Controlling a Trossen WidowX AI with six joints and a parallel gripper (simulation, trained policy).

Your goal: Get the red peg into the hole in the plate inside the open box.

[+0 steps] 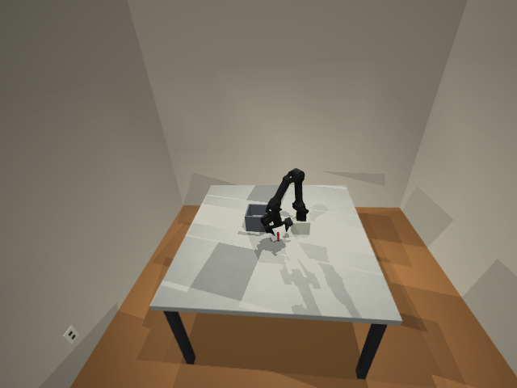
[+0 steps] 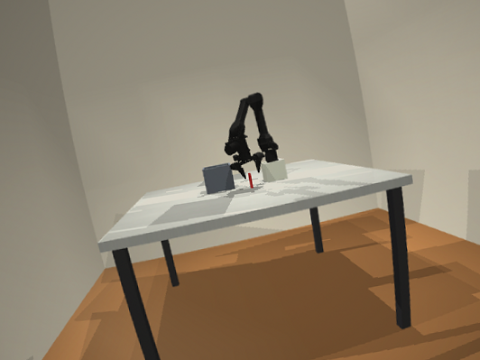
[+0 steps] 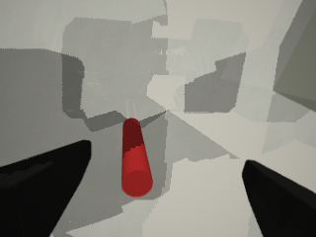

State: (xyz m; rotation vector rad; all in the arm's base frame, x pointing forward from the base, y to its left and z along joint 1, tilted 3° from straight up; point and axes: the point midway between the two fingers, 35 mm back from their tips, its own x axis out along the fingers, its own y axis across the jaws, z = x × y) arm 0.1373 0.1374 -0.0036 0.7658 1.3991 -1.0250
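The red peg is 2 cm below my gripper tip, 1 cm to the left of it and 1 cm ahead of it. From my gripper tip the other things lie so: pale grey plate: 19 cm ahead, 14 cm to the right, 2 cm below.
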